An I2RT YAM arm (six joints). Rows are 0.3 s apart.
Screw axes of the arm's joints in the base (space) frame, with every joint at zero. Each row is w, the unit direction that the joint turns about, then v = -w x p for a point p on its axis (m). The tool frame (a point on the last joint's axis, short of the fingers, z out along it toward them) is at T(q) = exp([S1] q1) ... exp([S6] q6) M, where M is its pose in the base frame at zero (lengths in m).
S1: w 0 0 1 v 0 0 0
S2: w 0 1 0 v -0.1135 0 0.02
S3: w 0 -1 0 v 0.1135 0 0.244
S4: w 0 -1 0 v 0.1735 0 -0.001
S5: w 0 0 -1 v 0 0.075 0
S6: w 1 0 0 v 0 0.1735 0
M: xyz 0.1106 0 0.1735 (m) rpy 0 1.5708 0 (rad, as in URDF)
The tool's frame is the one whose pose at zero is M.
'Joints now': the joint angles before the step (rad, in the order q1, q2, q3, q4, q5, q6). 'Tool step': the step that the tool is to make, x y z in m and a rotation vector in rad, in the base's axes. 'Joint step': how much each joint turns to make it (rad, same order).
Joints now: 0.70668, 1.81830, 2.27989, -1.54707, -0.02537, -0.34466
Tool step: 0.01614, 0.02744, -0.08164, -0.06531, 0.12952, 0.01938
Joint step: 0.02594, 0.00114, -0.34679, 0.20830, -0.03051, 0.02059
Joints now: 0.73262, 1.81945, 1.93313, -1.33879, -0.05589, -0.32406
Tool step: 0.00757, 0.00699, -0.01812, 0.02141, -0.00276, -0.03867
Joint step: 0.00040, 0.00953, -0.06640, 0.09462, 0.00039, 0.04159
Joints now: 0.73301, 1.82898, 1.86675, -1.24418, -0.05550, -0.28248
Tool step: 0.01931, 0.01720, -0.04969, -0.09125, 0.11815, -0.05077
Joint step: -0.00001, 0.13616, -0.00004, -0.00991, 0.00381, 0.05188
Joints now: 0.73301, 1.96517, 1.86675, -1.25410, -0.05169, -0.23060
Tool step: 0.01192, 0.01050, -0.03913, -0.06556, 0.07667, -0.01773
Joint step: -0.00039, 0.10221, -0.00003, 0.00230, 0.00038, 0.01754
